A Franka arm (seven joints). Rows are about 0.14 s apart.
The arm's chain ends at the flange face. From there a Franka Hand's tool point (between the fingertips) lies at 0.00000 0.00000 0.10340 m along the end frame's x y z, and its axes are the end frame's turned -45 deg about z.
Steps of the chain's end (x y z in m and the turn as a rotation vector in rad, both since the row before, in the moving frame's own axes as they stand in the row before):
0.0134 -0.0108 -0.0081 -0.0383 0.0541 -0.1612
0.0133 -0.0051 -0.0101 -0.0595 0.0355 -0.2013
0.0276 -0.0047 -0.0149 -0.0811 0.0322 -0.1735
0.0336 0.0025 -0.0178 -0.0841 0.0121 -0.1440
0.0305 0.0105 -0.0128 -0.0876 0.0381 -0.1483
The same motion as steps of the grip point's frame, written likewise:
0.0188 0.0085 -0.0083 -0.0653 0.0112 -0.1612
0.0120 0.0129 -0.0103 -0.0672 -0.0170 -0.2013
0.0200 0.0247 -0.0153 -0.0801 -0.0346 -0.1735
0.0173 0.0329 -0.0182 -0.0680 -0.0509 -0.1440
0.0112 0.0384 -0.0133 -0.0889 -0.0350 -0.1483

